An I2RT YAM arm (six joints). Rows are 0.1 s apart.
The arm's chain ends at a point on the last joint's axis. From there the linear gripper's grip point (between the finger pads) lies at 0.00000 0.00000 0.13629 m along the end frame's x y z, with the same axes.
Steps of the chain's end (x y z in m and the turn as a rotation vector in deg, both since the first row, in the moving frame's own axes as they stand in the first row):
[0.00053 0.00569 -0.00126 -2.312 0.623 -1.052]
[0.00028 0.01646 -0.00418 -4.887 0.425 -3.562]
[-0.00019 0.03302 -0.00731 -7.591 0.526 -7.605]
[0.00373 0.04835 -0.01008 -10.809 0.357 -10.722]
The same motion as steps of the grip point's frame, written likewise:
[0.00206 0.01117 -0.00138 -2.312 0.623 -1.052]
[0.00165 0.02803 -0.00468 -4.887 0.425 -3.562]
[0.00225 0.05089 -0.00851 -7.591 0.526 -7.605]
[0.00696 0.07368 -0.01249 -10.809 0.357 -10.722]

